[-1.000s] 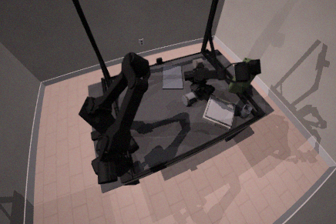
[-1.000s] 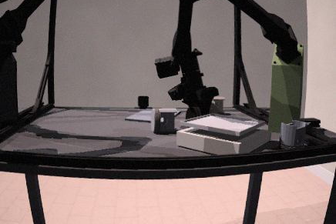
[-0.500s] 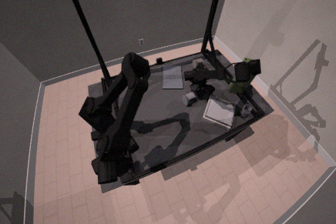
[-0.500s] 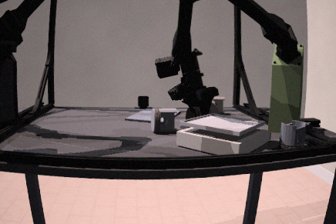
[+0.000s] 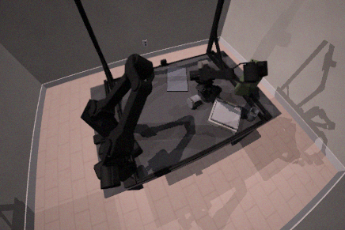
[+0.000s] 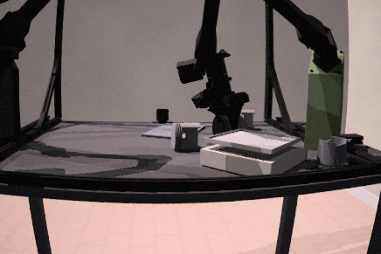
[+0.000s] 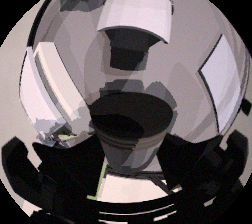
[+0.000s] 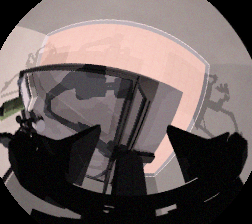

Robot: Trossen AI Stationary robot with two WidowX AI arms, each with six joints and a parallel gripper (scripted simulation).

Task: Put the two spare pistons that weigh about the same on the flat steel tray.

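My left hand is 20 cm short of the white scale pan, 3 cm to the right of it and 3 cm above it. The rest, counted from my left hand: flat grey steel tray (21 cm behind, 14 cm to the right, 7 cm below); piston (26 cm behind, 10 cm to the left, 4 cm below).
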